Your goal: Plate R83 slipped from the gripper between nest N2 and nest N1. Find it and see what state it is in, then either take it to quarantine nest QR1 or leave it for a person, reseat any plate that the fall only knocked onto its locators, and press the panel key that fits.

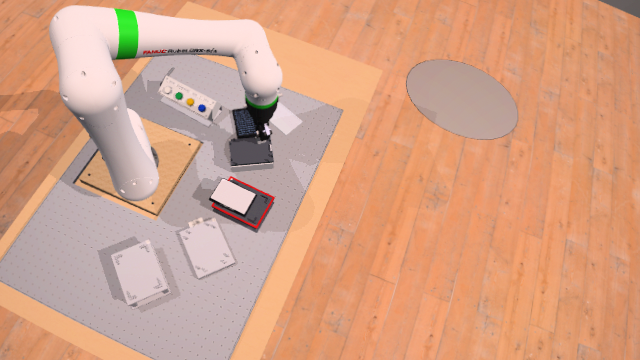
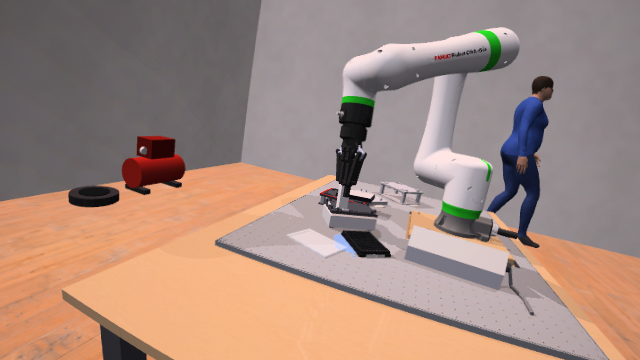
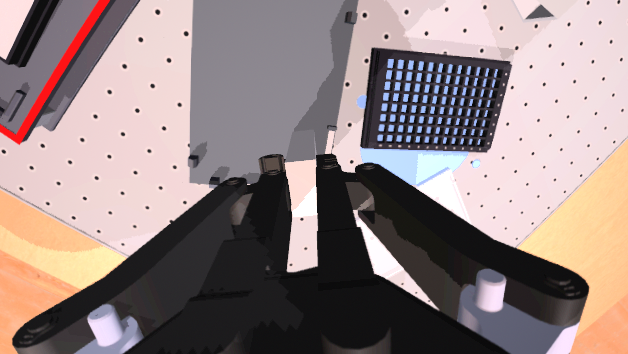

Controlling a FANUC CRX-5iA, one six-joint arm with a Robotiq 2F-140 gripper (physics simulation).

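Where they show: gripper, fingertip midpoint: (image 1: 261,141) (image 2: 341,208) (image 3: 305,151); arm's base at its link origin: (image 2: 455,229).
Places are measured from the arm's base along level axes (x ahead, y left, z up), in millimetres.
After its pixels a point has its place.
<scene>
A dark plate with a grid of small wells (image 1: 244,123) {x 204, y 339, z 0 mm} (image 2: 365,243) {x 197, y 368, z -1 mm} (image 3: 435,102) {x 204, y 348, z -7 mm} lies flat on the perforated board, wells facing up and blue showing in them. A light-blue patch (image 2: 342,243) {x 250, y 390, z -13 mm} (image 3: 407,162) {x 255, y 380, z -13 mm} spreads under and beside it. A pale, flat lid-like piece (image 1: 287,120) {x 320, y 443, z -7 mm} (image 2: 315,243) {x 292, y 457, z -7 mm} (image 3: 445,196) {x 246, y 435, z -7 mm} lies apart beside it. My gripper (image 1: 265,134) {x 312, y 288, z 43 mm} (image 2: 343,206) {x 312, y 288, z 43 mm} (image 3: 305,151) {x 312, y 288, z 43 mm} is shut and empty, over the edge of the dark-topped nest (image 1: 251,151) {x 307, y 237, z 40 mm} (image 2: 350,221) {x 278, y 284, z 12 mm} (image 3: 260,75) {x 300, y 230, z 40 mm}. A white-topped plate (image 1: 233,196) {x 357, y 68, z 43 mm} (image 2: 362,195) {x 326, y 81, z 45 mm} (image 3: 11,25) {x 389, y 107, z 41 mm} sits off-centre on the red-rimmed nest (image 1: 266,215) {x 467, y 91, z -11 mm} (image 3: 65,75) {x 400, y 139, z 20 mm}. No nest labels are readable.
The key panel (image 1: 212,108) {x 99, y 297, z 55 mm} (image 2: 457,257) {x -17, y 338, z 30 mm} has white, green, yellow and blue keys. Two pale nests (image 1: 206,247) {x 377, y -106, z 1 mm} (image 1: 139,272) {x 275, y -285, z 44 mm} stand beyond the red-rimmed one. A person in blue (image 2: 527,135) is behind the table. A red compressor (image 2: 154,170) and black ring (image 2: 93,201) are on the floor.
</scene>
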